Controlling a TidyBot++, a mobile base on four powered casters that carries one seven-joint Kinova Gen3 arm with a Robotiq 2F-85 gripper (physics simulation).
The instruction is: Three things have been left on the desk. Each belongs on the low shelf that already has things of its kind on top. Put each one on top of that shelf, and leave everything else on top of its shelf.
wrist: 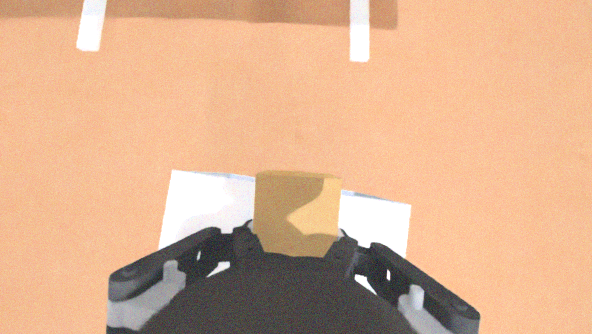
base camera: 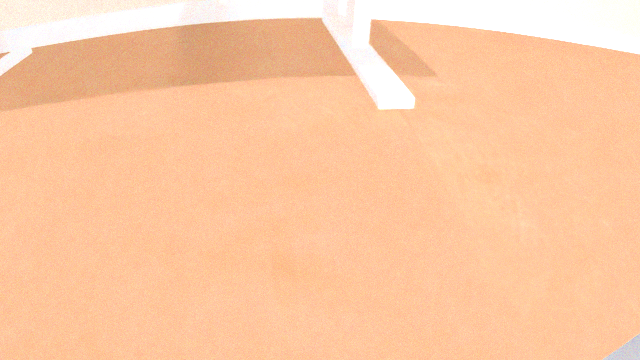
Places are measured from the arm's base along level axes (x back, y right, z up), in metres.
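Where they show: gripper, between the fingertips: point(wrist: 295, 228).
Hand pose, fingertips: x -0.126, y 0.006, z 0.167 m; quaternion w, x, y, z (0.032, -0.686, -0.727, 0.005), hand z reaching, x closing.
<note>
After its pixels a point has its place.
My gripper point(wrist: 295, 228) {x -0.126, y 0.006, z 0.167 m} is shut on a yellow-tan block point(wrist: 295, 202) {x -0.157, y 0.001, z 0.211 m} in the wrist view. The block sits between the two black fingers, with its front part showing above the dark gripper body; its lower end is hidden. Part of its upper face is in shadow. The gripper and the block do not show in the base camera view. The desk top, the other things from the desk and the low shelves cannot be made out in either view.
A white foot point(base camera: 395, 95) point(wrist: 360, 45) of a piece of furniture rests on the orange-brown floor point(base camera: 250, 200) {x -0.470, y -0.055, z -0.397 m} point(wrist: 475, 125) {x -0.531, y 0.806, z -0.397 m}. Another white foot point(wrist: 89, 35) stands to its left. A white flat surface point(wrist: 375, 220) lies below the block. A grey corner point(base camera: 627, 350) shows at bottom right.
</note>
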